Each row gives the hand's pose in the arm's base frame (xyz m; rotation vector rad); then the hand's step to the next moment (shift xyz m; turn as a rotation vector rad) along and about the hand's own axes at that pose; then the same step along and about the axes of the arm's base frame.
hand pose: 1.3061 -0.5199 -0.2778 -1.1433 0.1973 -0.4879
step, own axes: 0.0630 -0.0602 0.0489 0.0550 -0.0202 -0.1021
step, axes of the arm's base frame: 0.0583 -0.0088 0.0807 0.0027 -0.1162 -0.0185
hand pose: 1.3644 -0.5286 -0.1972 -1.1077 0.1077 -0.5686
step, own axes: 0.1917 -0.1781 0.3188 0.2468 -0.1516 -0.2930
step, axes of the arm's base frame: 0.2100 0.1097 0.3376 0.0482 -0.4066 0.0455
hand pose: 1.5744 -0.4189 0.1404 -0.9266 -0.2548 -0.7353
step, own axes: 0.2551 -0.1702 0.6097 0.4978 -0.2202 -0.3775
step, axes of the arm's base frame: 0.1358 0.3039 0.5958 0.1771 -0.6169 0.1640
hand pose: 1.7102 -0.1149 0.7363 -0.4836 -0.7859 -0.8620
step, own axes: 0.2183 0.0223 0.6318 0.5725 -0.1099 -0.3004
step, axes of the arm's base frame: -0.1529 0.3246 0.5644 0.2658 -0.5389 0.2628
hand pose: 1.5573 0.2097 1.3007 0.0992 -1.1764 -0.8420
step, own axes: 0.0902 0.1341 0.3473 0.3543 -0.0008 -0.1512
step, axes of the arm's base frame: -0.2098 0.1577 0.2790 0.1708 -0.2745 0.2095
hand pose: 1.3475 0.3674 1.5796 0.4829 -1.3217 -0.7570
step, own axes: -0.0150 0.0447 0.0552 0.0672 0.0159 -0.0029
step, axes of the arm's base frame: -0.0451 0.0467 0.0325 0.0108 -0.0386 0.0563
